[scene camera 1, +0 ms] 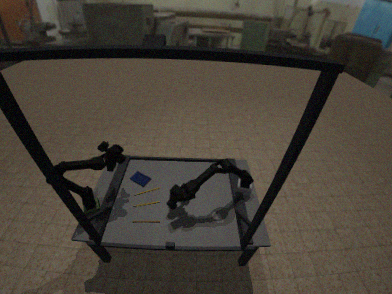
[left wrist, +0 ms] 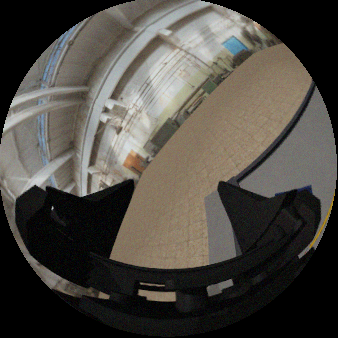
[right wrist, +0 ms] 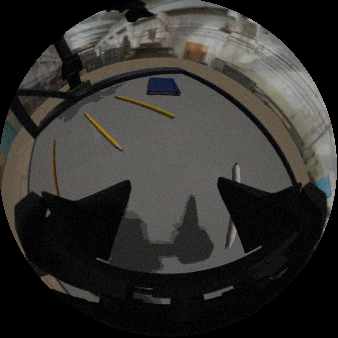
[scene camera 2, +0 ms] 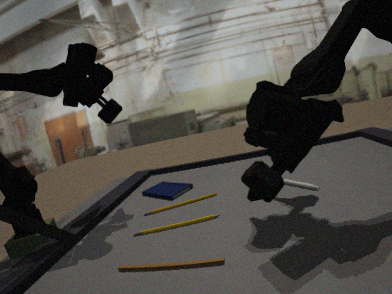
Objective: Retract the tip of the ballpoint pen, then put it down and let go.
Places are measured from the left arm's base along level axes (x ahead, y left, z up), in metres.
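Where they show: left gripper, fingertip midpoint: (left wrist: 177, 184) (scene camera 2: 100, 99); right gripper, fingertip midpoint: (right wrist: 174, 183); left arm's base, origin of the base link: (scene camera 1: 90, 205) (right wrist: 75, 85); right arm's base, origin of the base link: (scene camera 1: 244, 184).
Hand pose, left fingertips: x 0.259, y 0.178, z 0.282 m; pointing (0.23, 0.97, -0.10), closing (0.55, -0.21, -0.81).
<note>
Things, the pixels of their top centre, and the offset from my left fingertips. Level surfaces: height alone.
- ballpoint pen, middle of its top: (right wrist: 239, 202) (scene camera 2: 293, 180) dx +0.373, dy -0.349, dz -0.309 m
- grey table, its level: dz -0.322 m
- blue notebook, middle of its top: (scene camera 2: 166, 188) (right wrist: 162, 82) (scene camera 1: 140, 178) dx +0.121, dy -0.081, dz -0.310 m
- orange-brown stick, middle of its top: (scene camera 2: 167, 264) (right wrist: 52, 164) (scene camera 1: 146, 221) dx +0.036, dy -0.440, dz -0.315 m
The ballpoint pen (scene camera 2: 303, 185) (right wrist: 236, 172), white-grey and slim, lies on the grey table (scene camera 1: 200, 237) (scene camera 2: 350, 165). In scene camera 2 its pointed end faces right and its other end is hidden behind my right gripper. In the right wrist view the right-hand finger covers its middle. My right gripper (scene camera 1: 172, 204) (scene camera 2: 263, 182) (right wrist: 174, 183) is open and empty, a little above the table near the pen. The pen does not show in scene camera 1. My left gripper (scene camera 1: 103, 146) (scene camera 2: 110, 111) (left wrist: 177, 184) is open and empty, high beyond the table's left edge.
A blue notebook (scene camera 1: 140, 178) (scene camera 2: 167, 190) (right wrist: 163, 86) lies at the back left of the table. Two yellow pencils (scene camera 2: 181, 204) (scene camera 2: 177, 225) and an orange-brown stick (scene camera 1: 146, 221) (scene camera 2: 171, 265) lie in front of it. Dark frame posts (scene camera 1: 295, 155) stand at the table's sides.
</note>
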